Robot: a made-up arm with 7 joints.
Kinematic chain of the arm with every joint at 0, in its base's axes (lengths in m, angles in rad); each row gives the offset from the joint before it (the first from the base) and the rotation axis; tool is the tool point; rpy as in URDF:
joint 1: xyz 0 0 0.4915 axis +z
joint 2: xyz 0 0 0 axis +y
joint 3: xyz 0 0 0.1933 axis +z
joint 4: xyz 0.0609 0 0 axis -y
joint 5: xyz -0.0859 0 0.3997 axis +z
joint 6: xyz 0 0 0 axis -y
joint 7: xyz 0.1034 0 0 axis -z
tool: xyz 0 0 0 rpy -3.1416 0 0
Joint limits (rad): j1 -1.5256..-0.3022 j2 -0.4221..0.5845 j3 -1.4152..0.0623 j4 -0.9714..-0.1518 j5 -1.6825..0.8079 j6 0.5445..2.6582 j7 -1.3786..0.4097
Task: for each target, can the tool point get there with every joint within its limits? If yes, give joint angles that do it. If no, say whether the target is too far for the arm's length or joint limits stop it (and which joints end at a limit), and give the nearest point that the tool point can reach.
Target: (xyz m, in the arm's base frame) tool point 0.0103 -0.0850 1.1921
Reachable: yes | joints -0.7789 -0.0336 -0.2865 -0.2421 -1.3897 1.3175 -0.6696
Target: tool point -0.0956 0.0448 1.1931
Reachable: yes | joints -1.3202 -0.3380 -0.3972 -0.3959 -0.6204 1.4091 -0.4847
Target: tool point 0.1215 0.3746 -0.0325
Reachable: no: joint limits stop it (at a limit: joint 1, joint 2, joint 3, joint 4, joint 6) | nearest point 0.6000 -0.1175 0.6345 | short by 0.957 m
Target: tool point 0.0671 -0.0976 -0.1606
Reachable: no: joint limits stop it (at a limit: joint 2, joint 4, joint 6) | nearest point 0.3460 -0.5032 0.6233 | short by 0.926 m
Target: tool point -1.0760 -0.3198 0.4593
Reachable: no: too far | nearest point -0.4109 -0.3450 0.8116 | short by 0.753 m
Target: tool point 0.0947 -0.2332 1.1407
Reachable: yes | joints -1.1383 0.2523 -0.6799 -0.2994 -0.6830 2.2701 -0.5570
